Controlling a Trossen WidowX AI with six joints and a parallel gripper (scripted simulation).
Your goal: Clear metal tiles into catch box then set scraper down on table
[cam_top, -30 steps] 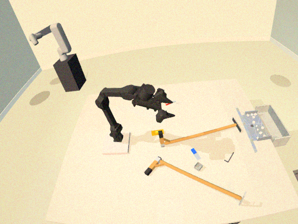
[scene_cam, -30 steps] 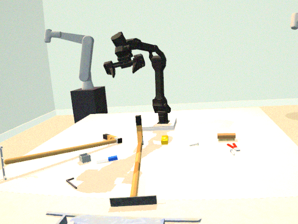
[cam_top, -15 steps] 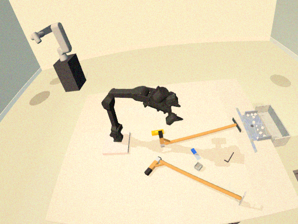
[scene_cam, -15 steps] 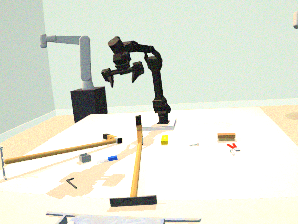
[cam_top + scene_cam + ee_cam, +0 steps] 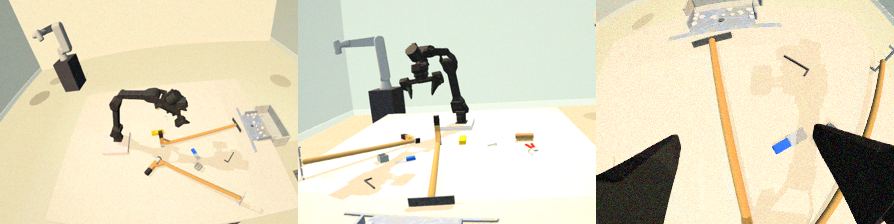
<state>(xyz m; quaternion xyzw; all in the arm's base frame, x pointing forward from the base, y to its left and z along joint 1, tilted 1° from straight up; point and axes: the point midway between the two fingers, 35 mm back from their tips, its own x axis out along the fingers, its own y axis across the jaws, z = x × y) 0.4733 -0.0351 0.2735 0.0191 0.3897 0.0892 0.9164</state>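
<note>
The long scraper lies 10 cm ahead of my gripper tip, 7 cm to the left of it and 21 cm below it. Also, from my gripper tip: yellow block 22 cm behind, 11 cm to the left, 25 cm below; then blue marker 5 cm ahead, 8 cm to the right, 26 cm below; then small grey box 7 cm ahead, 19 cm to the right, 26 cm below.
</note>
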